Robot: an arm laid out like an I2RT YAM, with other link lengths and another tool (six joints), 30 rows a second.
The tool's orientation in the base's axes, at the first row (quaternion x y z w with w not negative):
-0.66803 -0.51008 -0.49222 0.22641
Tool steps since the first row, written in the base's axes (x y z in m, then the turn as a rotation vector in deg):
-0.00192 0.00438 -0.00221 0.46 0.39 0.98
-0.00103 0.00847 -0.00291 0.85 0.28 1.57
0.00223 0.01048 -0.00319 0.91 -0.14 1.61
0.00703 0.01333 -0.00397 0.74 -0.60 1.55
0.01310 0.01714 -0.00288 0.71 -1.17 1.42
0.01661 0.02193 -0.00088 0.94 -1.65 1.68
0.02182 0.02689 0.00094 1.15 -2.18 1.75
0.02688 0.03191 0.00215 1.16 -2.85 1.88
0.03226 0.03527 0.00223 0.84 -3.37 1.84
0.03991 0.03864 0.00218 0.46 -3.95 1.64
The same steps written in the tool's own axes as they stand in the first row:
0.00005 -0.00383 0.00362 1.05 0.46 0.11
0.00130 -0.00471 0.00758 1.52 0.98 -0.06
0.00196 -0.00257 0.01070 1.36 1.20 -0.39
0.00255 0.00054 0.01536 1.10 1.20 -0.81
0.00524 0.00481 0.02057 0.72 1.37 -1.22
0.00919 0.00658 0.02510 0.73 1.81 -1.62
0.01306 0.00978 0.03056 0.55 2.21 -1.99
0.01641 0.01271 0.03626 0.36 2.50 -2.57
0.01800 0.01632 0.04122 0.09 2.40 -3.11
0.01946 0.02196 0.04722 -0.36 2.23 -3.66

